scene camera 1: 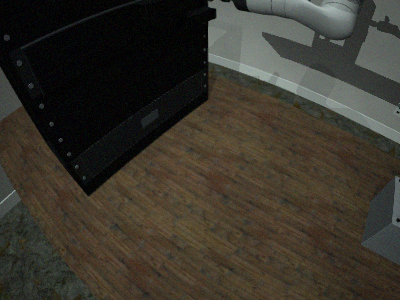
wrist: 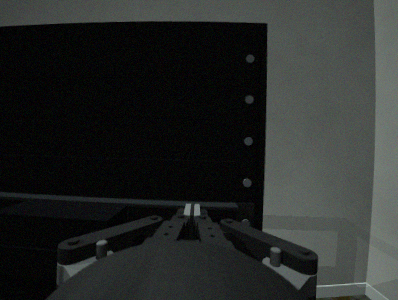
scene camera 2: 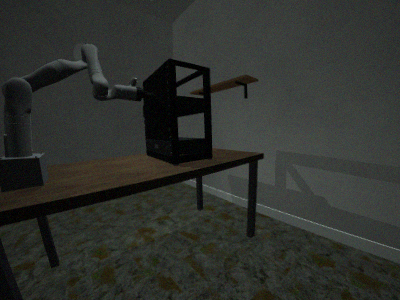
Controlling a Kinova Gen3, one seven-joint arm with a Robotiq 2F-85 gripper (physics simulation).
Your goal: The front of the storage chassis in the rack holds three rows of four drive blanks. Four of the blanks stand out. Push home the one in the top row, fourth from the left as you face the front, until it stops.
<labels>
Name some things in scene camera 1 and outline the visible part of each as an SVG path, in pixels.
A black rack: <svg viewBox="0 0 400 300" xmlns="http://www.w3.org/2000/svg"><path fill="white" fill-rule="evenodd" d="M0 0L0 67L51 151L88 197L142 150L208 100L208 21L216 19L216 9L208 7L207 0Z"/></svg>
</labels>
